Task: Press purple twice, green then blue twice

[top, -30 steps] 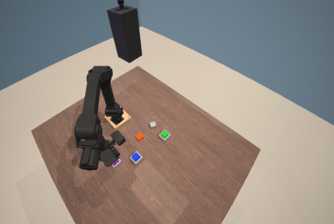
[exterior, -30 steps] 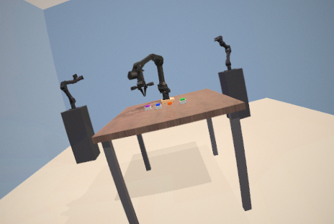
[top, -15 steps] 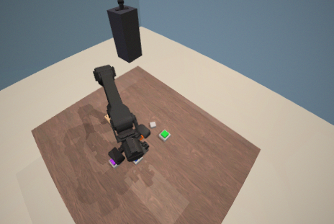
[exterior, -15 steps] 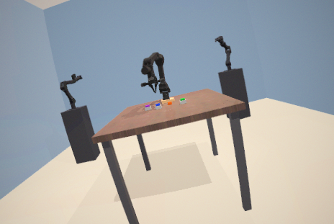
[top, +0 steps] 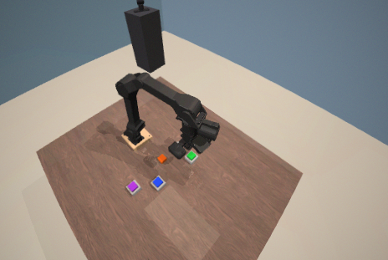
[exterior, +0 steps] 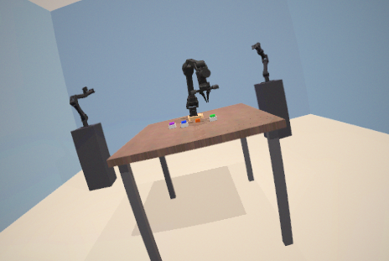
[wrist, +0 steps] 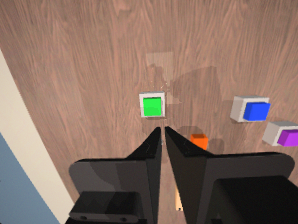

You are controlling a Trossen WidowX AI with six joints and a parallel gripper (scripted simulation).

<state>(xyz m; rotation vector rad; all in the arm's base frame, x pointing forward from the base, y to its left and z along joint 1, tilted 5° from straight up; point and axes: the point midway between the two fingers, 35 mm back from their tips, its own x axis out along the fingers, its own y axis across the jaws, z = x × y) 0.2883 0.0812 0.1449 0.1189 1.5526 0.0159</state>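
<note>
Now: the green button 9 cm below my gripper tip and 1 cm to the left of it. From my gripper tip the other things lie so: orange block (12 cm below, 11 cm behind, 8 cm to the right); grey block (12 cm below, 10 cm behind, 2 cm to the left); blue button (18 cm to the right, 9 cm below, 4 cm behind).
</note>
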